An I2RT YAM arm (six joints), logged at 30 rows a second.
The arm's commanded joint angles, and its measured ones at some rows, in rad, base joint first. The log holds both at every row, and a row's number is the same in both.
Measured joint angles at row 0:
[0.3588 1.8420 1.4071 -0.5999 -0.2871 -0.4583]
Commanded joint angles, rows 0 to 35:
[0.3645 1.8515 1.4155 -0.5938 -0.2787 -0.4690]
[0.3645 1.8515 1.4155 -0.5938 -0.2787 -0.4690]
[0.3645 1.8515 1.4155 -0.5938 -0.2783 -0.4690]
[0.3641 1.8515 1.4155 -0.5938 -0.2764 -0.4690]
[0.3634 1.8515 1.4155 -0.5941 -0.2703 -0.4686]
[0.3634 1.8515 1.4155 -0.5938 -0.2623 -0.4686]
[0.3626 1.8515 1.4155 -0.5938 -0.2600 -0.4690]
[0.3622 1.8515 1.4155 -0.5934 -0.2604 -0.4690]
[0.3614 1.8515 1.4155 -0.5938 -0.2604 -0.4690]
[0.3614 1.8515 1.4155 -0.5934 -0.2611 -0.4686]
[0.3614 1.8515 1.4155 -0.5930 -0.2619 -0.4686]
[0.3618 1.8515 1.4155 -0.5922 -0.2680 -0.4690]
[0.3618 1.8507 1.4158 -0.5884 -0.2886 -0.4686]
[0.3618 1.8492 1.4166 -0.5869 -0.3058 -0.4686]
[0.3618 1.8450 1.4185 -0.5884 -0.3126 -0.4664]
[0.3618 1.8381 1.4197 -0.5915 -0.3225 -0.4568]
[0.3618 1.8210 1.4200 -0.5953 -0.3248 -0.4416]
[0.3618 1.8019 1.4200 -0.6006 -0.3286 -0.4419]
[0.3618 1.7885 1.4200 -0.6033 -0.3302 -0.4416]
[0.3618 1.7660 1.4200 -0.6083 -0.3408 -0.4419]
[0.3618 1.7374 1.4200 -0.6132 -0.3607 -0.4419]
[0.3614 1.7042 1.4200 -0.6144 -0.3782 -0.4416]
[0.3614 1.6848 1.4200 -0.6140 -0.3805 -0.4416]
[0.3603 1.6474 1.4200 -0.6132 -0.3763 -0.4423]
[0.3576 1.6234 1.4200 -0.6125 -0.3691 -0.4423]
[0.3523 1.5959 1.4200 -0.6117 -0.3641 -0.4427]
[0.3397 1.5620 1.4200 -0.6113 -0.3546 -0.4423]
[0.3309 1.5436 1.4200 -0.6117 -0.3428 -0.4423]
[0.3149 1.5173 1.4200 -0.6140 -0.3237 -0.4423]
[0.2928 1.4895 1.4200 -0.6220 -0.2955 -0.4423]
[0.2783 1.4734 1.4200 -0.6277 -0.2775 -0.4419]
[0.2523 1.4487 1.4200 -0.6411 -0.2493 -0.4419]
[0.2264 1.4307 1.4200 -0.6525 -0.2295 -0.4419]
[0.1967 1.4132 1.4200 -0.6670 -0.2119 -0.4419]
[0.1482 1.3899 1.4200 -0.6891 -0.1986 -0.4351]
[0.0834 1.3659 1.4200 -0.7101 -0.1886 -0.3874]
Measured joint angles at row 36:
[0.1905 1.4139 1.4071 -0.6830 -0.2558 -0.4519]
